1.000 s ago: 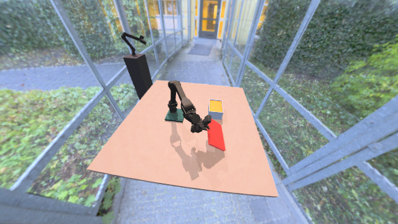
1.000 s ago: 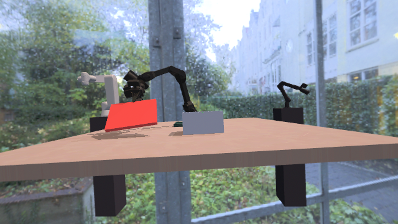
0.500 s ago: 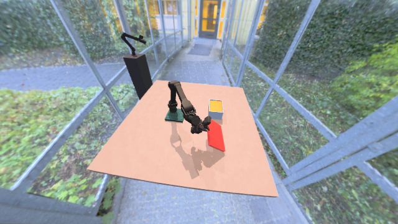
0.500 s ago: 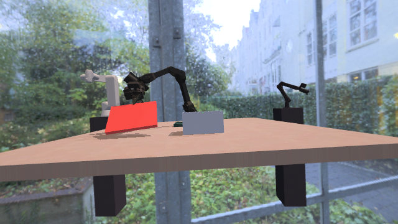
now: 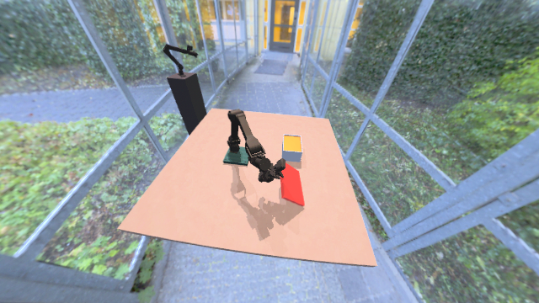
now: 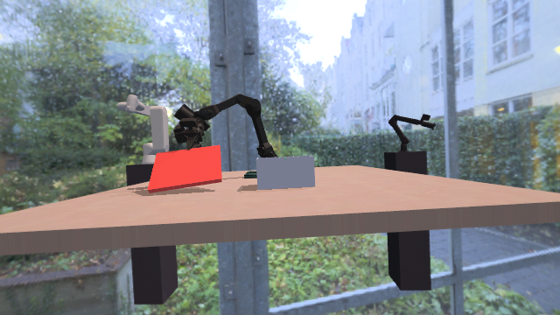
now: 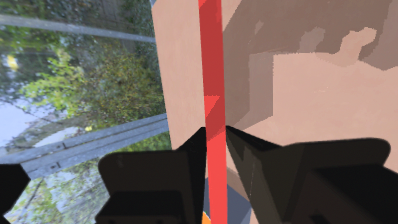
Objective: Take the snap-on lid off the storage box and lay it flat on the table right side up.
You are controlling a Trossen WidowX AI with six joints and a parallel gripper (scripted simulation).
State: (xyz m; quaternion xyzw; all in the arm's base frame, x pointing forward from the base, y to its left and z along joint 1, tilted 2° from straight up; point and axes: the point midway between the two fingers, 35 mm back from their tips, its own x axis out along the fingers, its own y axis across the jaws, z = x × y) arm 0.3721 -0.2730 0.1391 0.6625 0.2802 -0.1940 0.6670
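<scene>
My gripper tip is 6 cm short of the red lid, 5 cm above it and 2 cm to the right of it. Round my gripper tip: grey storage box: 37 cm to the left, 9 cm below, 3 cm ahead.
</scene>
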